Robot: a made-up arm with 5 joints.
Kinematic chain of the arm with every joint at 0, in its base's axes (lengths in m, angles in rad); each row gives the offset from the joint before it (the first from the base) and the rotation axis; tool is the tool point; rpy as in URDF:
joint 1: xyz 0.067 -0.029 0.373 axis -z
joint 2: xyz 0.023 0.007 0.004 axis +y
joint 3: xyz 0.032 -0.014 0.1 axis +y
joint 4: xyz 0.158 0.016 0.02 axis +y
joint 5: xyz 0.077 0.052 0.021 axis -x
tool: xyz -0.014 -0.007 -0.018 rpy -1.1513 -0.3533 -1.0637
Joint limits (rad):
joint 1: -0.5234..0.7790
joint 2: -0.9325..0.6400
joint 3: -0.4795..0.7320
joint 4: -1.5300..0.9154
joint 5: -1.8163..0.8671
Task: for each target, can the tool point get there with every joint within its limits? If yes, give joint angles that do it. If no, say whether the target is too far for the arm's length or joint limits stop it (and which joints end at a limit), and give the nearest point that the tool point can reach.
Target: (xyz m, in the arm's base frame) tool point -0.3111 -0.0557 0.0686
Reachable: no: too far | nearest point 0.1369 0.0903 0.2376 | short by 0.501 m
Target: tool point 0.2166 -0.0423 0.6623
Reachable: yes | joints 0.4109 -0.3788 -0.3681 -0.3178 0.3983
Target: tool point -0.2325 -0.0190 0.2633
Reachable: no: joint limits stop it (at a limit: joint 1, joint 2, joint 3, joint 4) | nearest point 0.1374 0.0886 0.2380 | short by 0.386 m
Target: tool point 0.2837 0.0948 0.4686
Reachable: yes | joints -0.2499 -0.3496 0.5604 -0.1748 -0.6550
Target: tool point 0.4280 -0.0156 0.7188
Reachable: no: too far | nearest point 0.3190 -0.0196 0.6082 | short by 0.155 m
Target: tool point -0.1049 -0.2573 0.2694
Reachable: no: joint limits stop it (at a limit: joint 1, joint 2, joint 3, joint 4, joint 5) | nearest point 0.1888 -0.0891 0.2300 | short by 0.341 m
